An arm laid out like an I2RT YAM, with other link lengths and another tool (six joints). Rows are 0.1 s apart.
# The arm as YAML. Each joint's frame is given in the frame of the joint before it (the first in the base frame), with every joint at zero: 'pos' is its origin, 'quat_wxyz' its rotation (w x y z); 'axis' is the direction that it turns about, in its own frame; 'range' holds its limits. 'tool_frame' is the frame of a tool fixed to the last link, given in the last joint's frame.
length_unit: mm
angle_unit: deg
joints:
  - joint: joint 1
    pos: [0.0, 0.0, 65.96]
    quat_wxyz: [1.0, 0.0, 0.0, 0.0]
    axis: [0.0, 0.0, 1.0]
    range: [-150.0, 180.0]
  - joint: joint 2
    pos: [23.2, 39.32, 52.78]
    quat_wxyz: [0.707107, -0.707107, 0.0, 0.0]
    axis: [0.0, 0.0, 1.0]
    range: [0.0, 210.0]
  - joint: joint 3
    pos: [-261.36, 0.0, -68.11]
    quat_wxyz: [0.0, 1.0, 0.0, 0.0]
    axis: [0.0, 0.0, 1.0]
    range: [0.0, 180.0]
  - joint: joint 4
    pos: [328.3, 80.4, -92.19]
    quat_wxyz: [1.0, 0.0, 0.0, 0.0]
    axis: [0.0, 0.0, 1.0]
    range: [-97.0, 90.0]
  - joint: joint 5
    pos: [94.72, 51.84, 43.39]
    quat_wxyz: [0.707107, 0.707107, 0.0, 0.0]
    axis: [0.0, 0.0, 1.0]
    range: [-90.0, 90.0]
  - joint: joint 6
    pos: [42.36, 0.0, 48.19]
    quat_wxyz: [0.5, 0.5, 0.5, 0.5]
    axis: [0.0, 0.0, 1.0]
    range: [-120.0, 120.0]
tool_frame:
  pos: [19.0, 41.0, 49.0]
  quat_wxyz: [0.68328, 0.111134, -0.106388, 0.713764]
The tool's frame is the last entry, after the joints.
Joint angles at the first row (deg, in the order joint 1, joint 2, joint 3, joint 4, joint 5, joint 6):
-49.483, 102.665, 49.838, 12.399, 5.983, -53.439
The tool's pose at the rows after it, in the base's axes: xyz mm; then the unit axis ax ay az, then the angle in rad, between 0 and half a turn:
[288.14 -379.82 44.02 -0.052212 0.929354 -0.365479 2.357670]
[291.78 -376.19 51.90 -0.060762 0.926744 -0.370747 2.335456]
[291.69 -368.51 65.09 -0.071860 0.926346 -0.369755 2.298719]
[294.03 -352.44 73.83 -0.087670 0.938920 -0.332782 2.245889]
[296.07 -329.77 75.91 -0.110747 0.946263 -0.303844 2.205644]
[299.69 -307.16 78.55 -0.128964 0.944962 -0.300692 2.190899]
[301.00 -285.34 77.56 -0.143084 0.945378 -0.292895 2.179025]
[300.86 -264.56 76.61 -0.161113 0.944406 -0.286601 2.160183]
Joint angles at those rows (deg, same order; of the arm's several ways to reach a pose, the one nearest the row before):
-49.131, 101.254, 49.483, 11.339, 4.132, -52.998
-48.607, 99.763, 48.782, 11.864, 3.605, -53.173
-48.340, 96.169, 47.029, 11.259, 1.769, -53.349
-47.728, 91.949, 45.532, 7.131, -2.885, -52.912
-46.236, 87.814, 42.465, 5.273, -6.057, -52.997
-43.689, 84.209, 39.299, 5.450, -5.540, -52.735
-41.315, 80.959, 36.222, 5.362, -5.186, -52.209
-39.121, 77.445, 32.882, 5.713, -5.273, -52.031

